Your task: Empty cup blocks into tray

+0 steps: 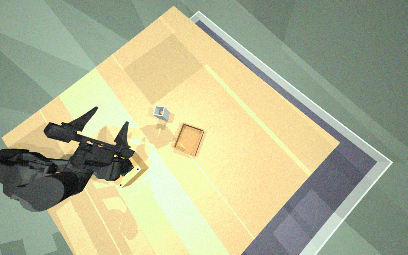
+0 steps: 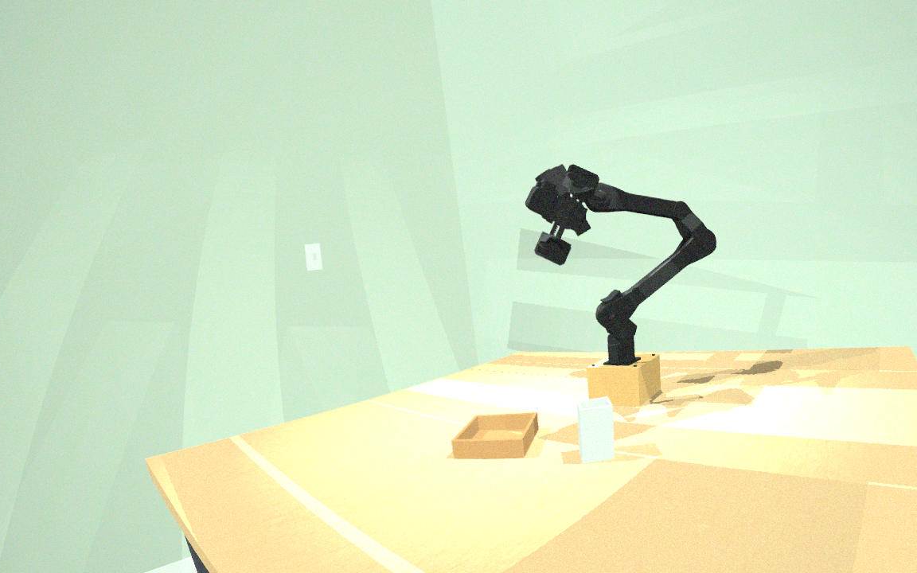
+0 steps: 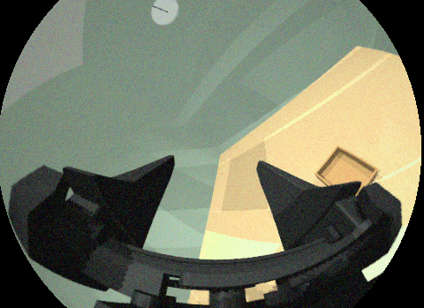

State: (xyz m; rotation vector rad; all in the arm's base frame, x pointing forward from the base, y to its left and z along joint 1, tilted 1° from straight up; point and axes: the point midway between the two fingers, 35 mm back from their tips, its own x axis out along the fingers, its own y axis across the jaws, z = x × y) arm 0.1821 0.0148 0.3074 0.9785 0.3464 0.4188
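My gripper tip is now 36 cm above the green block, 8 cm to the right of it and 8 cm short of it. Round my gripper tip: white square cup 37 cm below, 8 cm to the left, 8 cm ahead; then blue block 38 cm below, 8 cm to the left, 8 cm ahead.
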